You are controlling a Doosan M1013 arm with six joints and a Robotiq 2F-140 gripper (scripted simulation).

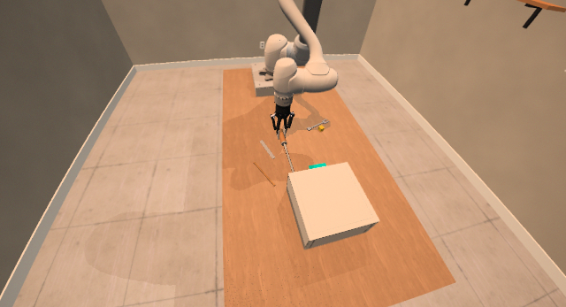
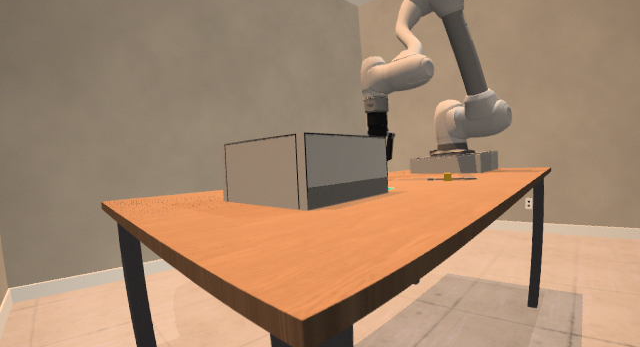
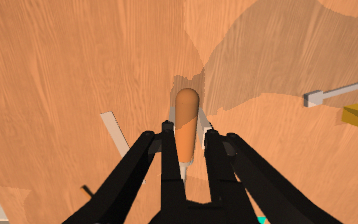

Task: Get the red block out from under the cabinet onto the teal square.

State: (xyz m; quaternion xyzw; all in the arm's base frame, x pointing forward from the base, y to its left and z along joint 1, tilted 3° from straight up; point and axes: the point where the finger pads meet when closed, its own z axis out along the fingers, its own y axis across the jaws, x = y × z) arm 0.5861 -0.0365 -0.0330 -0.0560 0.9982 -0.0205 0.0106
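My hand is 26 cm short of the teal square, 17 cm to the right of it and 4 cm above it. Also, from my hand: flat grey strip 9 cm to the right, 8 cm ahead, 4 cm below; yellow cube 25 cm to the left, 4 cm behind, 3 cm below; screwdriver 13 cm ahead, 5 cm to the left, 2 cm below.
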